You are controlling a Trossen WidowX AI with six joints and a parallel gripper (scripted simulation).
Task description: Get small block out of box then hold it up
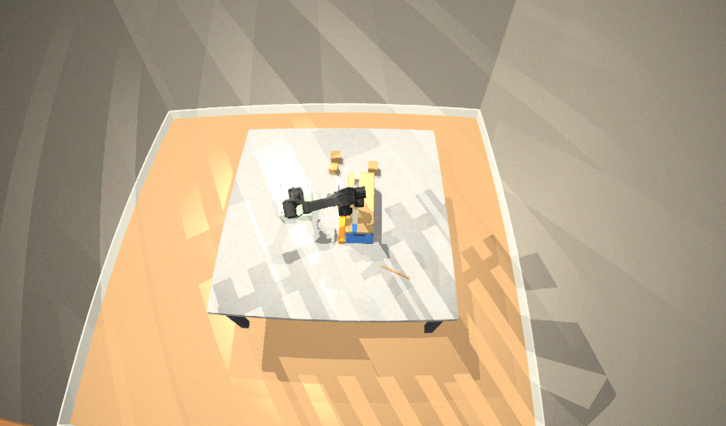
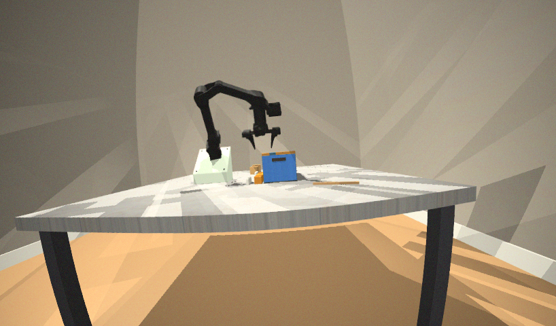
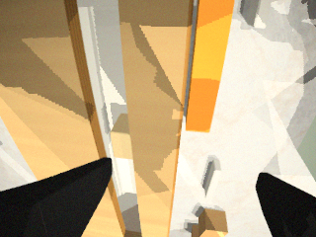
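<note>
Right now the box is 9 cm below my gripper tip, 4 cm to the left of it and 4 cm ahead of it. Round my gripper tip: thin wooden stick 35 cm to the right, 21 cm ahead, 15 cm below.
</note>
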